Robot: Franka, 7 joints.
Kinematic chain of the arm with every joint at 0, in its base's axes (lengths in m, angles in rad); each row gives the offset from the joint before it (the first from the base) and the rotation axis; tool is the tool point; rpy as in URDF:
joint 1: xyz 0 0 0.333 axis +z
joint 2: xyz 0 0 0 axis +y
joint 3: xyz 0 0 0.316 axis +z
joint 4: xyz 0.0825 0 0 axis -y
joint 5: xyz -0.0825 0 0.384 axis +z
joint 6: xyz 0 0 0 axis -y
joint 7: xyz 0.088 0 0 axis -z
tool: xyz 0 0 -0.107 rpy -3.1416 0 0
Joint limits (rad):
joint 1: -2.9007..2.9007
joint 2: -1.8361..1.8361
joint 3: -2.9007..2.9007
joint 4: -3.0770..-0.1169
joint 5: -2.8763..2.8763
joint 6: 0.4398..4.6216
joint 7: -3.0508..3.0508
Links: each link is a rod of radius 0.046 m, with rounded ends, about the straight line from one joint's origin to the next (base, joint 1, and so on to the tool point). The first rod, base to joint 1, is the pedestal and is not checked.
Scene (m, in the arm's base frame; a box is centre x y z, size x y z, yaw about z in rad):
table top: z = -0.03
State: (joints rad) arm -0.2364 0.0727 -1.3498 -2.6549 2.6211 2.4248 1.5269
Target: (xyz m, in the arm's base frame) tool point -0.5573 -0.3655 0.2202
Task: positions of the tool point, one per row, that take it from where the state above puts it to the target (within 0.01 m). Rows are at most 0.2 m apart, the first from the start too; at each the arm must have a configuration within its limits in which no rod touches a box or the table.
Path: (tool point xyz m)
1: -0.1058 -0.4745 0.3069
2: -0.2557 -0.4920 0.3485
3: -0.4211 -0.4524 0.3195
4: -0.5573 -0.3655 0.2202

